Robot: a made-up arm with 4 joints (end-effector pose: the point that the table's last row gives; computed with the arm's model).
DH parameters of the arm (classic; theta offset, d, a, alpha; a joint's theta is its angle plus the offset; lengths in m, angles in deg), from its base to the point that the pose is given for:
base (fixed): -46.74 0 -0.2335 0
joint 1: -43.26 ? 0.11 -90
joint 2: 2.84 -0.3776 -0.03 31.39
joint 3: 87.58 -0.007 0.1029 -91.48
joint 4: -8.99 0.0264 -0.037 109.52
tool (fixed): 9.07 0.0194 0 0
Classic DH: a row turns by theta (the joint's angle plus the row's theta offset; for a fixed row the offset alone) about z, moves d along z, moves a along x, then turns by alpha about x.
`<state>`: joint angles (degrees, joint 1 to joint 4).
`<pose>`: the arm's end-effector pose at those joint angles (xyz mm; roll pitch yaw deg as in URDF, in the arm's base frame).
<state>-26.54 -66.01 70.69 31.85</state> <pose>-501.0 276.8 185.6 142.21 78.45 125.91</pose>
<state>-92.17 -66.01 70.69 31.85</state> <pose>-203.5 524.7 185.6 142.21 78.45 60.28</pose>
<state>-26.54 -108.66 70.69 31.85</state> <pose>-535.9 207.0 174.6 -112.90 51.57 -133.13</pose>
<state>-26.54 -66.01 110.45 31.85</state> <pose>-510.1 319.3 216.8 110.55 41.94 106.58</pose>
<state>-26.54 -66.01 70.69 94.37</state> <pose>-484.2 278.7 146.3 -164.87 20.86 174.22</pose>
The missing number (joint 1, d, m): 0.28
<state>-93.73 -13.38 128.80 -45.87</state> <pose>-165.1 600.9 299.1 110.97 -48.12 -49.46</pose>
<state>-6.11 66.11 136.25 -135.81</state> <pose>-637.5 91.0 400.3 -132.41 45.46 -17.82</pose>
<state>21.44 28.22 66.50 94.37</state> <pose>-478.7 67.2 344.8 97.25 18.12 177.29</pose>
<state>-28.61 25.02 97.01 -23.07</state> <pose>-529.4 329.0 335.3 101.17 -53.36 23.84</pose>
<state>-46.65 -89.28 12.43 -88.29</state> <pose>-563.4 302.4 210.0 -57.44 5.61 -3.01</pose>
